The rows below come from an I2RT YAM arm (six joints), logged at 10 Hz.
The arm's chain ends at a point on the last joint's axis. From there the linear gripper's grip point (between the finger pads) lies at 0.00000 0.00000 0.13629 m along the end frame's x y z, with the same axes.
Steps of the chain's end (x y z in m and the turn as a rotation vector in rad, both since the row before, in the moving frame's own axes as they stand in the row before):
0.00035, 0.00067, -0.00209, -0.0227, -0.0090, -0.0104
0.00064, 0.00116, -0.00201, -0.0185, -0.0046, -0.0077
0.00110, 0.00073, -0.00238, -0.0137, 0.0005, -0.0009
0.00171, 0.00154, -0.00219, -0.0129, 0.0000, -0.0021
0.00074, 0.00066, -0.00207, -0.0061, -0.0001, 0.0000
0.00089, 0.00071, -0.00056, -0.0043, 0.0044, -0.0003
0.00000, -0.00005, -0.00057, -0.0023, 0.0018, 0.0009
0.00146, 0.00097, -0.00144, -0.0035, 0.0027, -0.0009
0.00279, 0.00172, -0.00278, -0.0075, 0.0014, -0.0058
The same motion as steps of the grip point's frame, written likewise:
-0.00086, 0.00377, -0.00213, -0.0227, -0.0090, -0.0104
0.00002, 0.00368, -0.00203, -0.0185, -0.0046, -0.0077
0.00117, 0.00260, -0.00239, -0.0137, 0.0005, -0.0009
0.00171, 0.00330, -0.00220, -0.0129, 0.0000, -0.0021
0.00073, 0.00149, -0.00207, -0.0061, -0.0001, 0.0000
0.00149, 0.00130, -0.00056, -0.0043, 0.0044, -0.0003
0.00025, 0.00026, -0.00057, -0.0023, 0.0018, 0.0009
0.00183, 0.00145, -0.00144, -0.0035, 0.0027, -0.0009
0.00298, 0.00274, -0.00278, -0.0075, 0.0014, -0.0058

